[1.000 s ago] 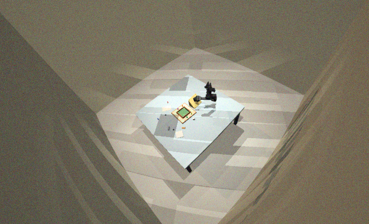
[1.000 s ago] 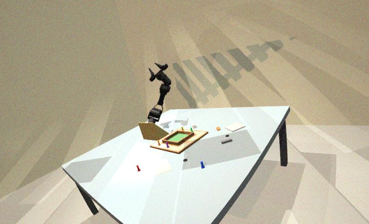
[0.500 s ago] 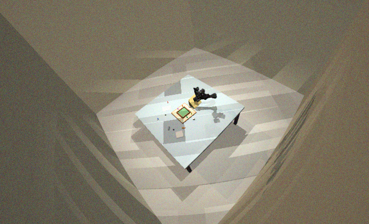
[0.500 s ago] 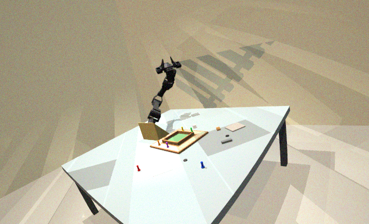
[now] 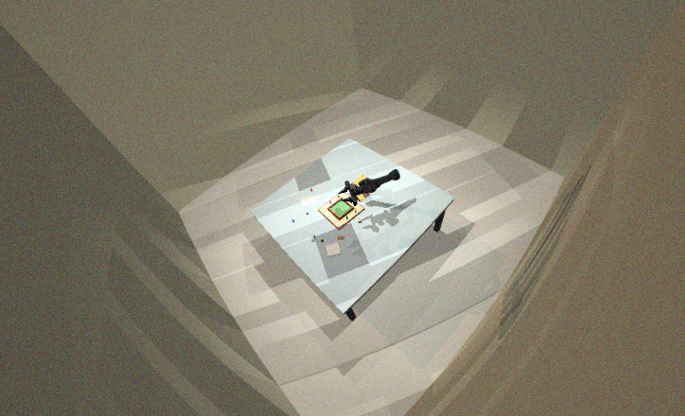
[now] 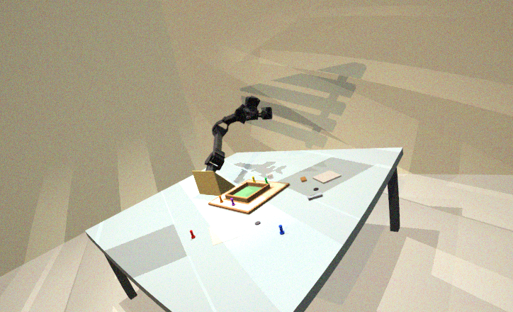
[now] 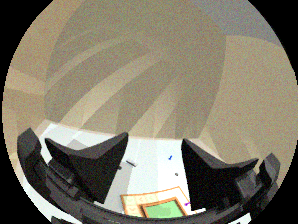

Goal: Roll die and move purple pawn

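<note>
Now: gripper tip 34 cm above the white die, 10 cm past it and 5 cm to the right of it. Also, from my gripper tip: green tray (35 cm below, 15 cm to the right, 6 cm behind); then yellow pawn (33 cm below, 13 cm behind, 4 cm to the right); then green pawn (33 cm below, 4 cm to the right, 4 cm behind).
</note>
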